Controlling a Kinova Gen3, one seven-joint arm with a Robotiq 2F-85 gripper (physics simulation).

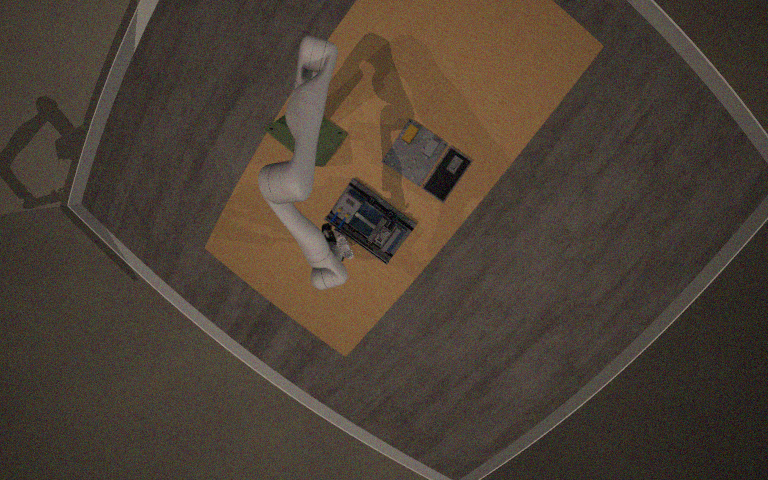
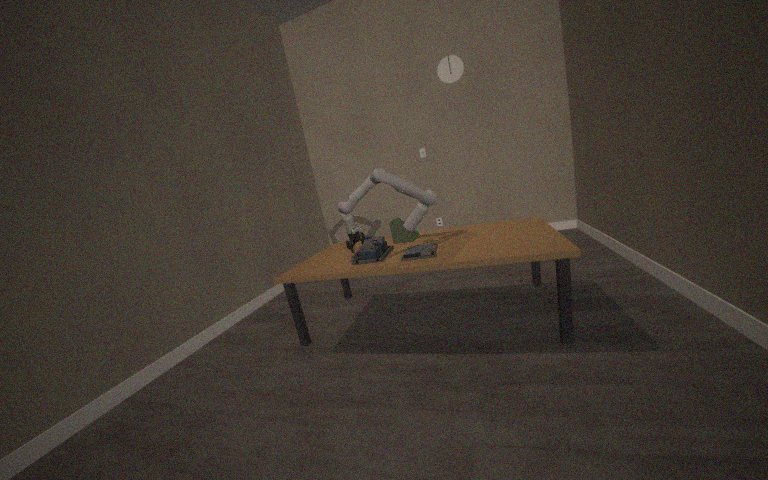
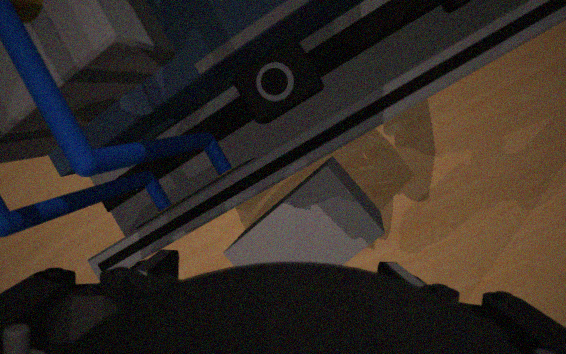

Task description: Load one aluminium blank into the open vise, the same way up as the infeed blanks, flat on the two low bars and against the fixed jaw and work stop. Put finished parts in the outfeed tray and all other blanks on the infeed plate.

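Frame: origin at the arm's base, x back, y left, z down, level; metres.
Seen in the pictures: gripper, fingertip midpoint: [image 1: 333, 236] [image 2: 358, 249]; arm's base, origin of the base link: [image 2: 408, 227].
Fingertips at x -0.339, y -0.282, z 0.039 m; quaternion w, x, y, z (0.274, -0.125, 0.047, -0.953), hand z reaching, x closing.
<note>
Pixels of each thing's top centre, then the offset from my fingertips to it. Level surfaces: height alone.
- grey aluminium blank, middle of its top: [image 3: 300, 244] dy +0.010, dx -0.016, dz +0.001 m
- wooden table, its level: dz +0.035 m
- vise, middle of its top: [image 1: 367, 225] [image 2: 371, 241] dy +0.134, dx -0.078, dz -0.064 m
- grey infeed plate, middle of its top: [image 1: 414, 152] [image 2: 421, 248] dy +0.440, dx -0.051, dz +0.027 m
- yellow piece, middle of its top: [image 1: 409, 133] dy +0.481, dx +0.003, dz -0.009 m
- pale part, middle of its top: [image 1: 455, 164] [image 2: 425, 248] dy +0.495, dx -0.192, dz -0.006 m
A grey aluminium blank [image 3: 303, 228] [image 1: 346, 250] lies on the wooden table [image 1: 477, 71] [image 3: 436, 218], close beside the vise's base rail. My gripper [image 3: 277, 279] [image 1: 335, 241] [image 2: 354, 238] is open and empty. It hangs low over this blank, with a fingertip on either side. The vise [image 1: 372, 220] [image 2: 373, 250] [image 3: 352, 91] is dark, with blue parts and blue hoses [image 3: 159, 151]. The grey infeed plate [image 1: 411, 159] bears one blank [image 1: 431, 146] and a yellow piece [image 1: 410, 133]. The black outfeed tray [image 1: 441, 183] holds one pale part [image 1: 454, 164].
The arm's green base plate [image 1: 330, 138] [image 2: 401, 233] sits at the table's left side. The arm's elbow reaches over the table's left edge. The infeed plate and the outfeed tray [image 2: 420, 250] stand side by side past the vise.
</note>
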